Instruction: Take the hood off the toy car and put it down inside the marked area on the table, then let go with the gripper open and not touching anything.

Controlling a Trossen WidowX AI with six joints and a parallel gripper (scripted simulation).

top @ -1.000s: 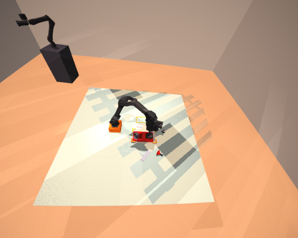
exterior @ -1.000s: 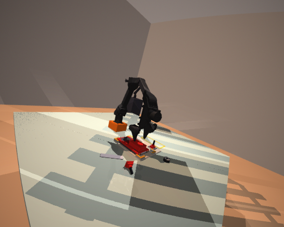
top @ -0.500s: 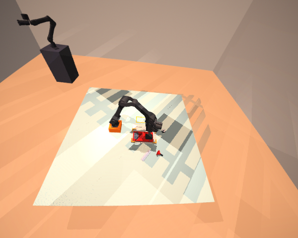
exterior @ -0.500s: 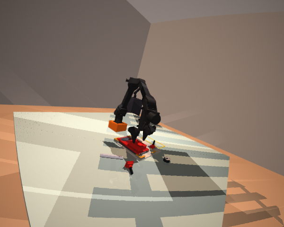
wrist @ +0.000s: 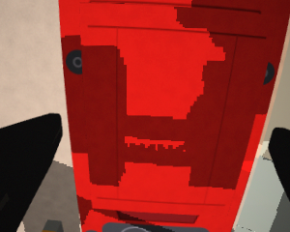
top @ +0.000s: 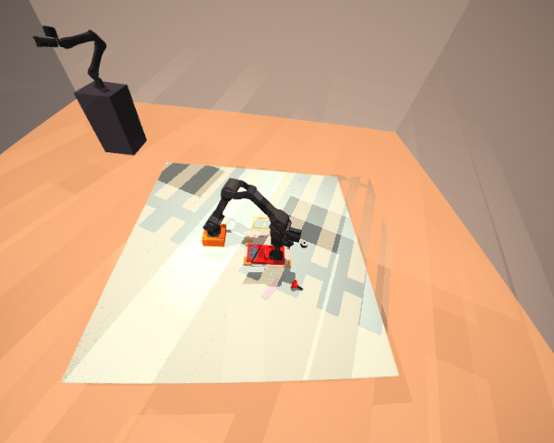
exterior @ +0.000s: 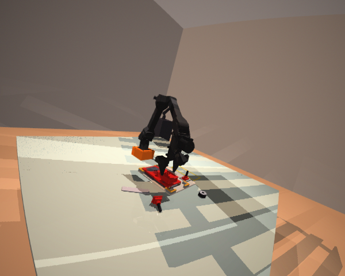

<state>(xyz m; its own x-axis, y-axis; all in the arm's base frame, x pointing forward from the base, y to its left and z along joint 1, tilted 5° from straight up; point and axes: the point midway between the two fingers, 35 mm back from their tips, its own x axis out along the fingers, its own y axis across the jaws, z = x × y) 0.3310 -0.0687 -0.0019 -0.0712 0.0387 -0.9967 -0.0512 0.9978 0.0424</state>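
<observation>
My gripper tip is 10 mm above the red hood. The rest, counted from my gripper tip: wheel: 170 mm ahead, 100 mm to the left, 40 mm below; then pale strip: 190 mm to the right, 50 mm below.
</observation>
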